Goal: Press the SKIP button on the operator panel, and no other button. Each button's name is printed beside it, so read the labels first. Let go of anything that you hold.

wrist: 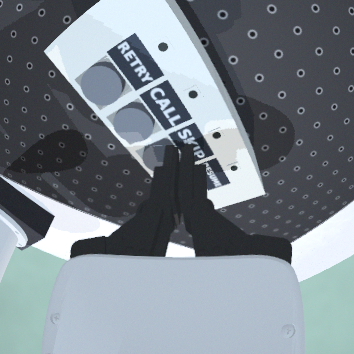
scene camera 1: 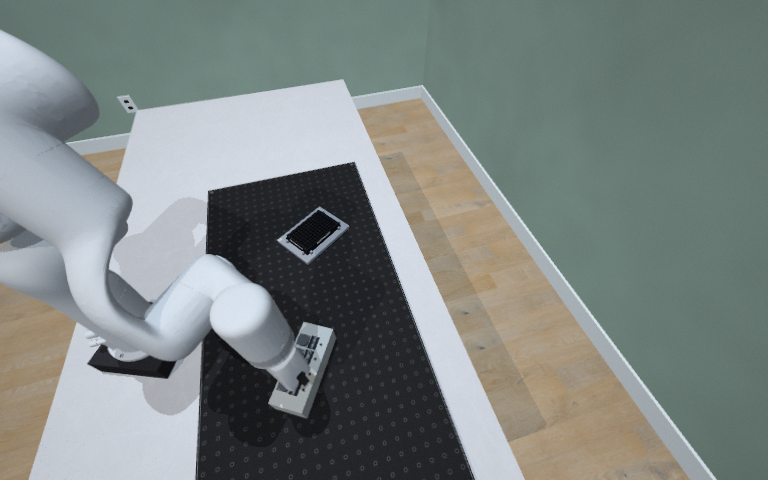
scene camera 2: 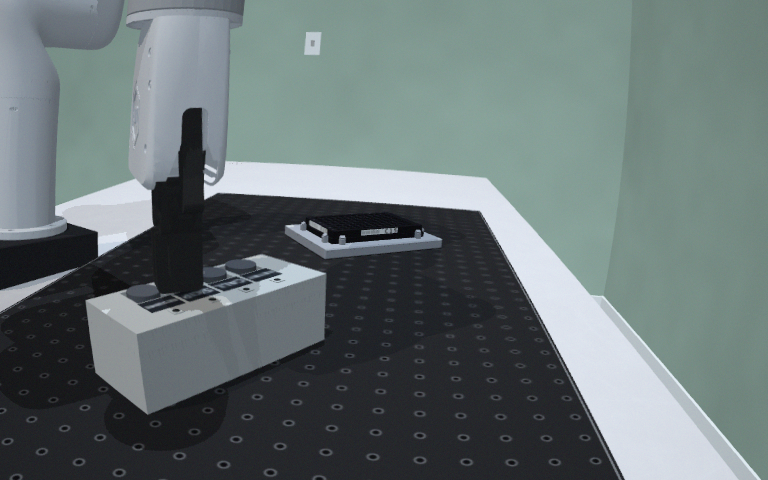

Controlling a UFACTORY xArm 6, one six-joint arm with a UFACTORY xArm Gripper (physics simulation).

Labels:
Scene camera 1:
my gripper: 294,374
black gridded block: 318,227

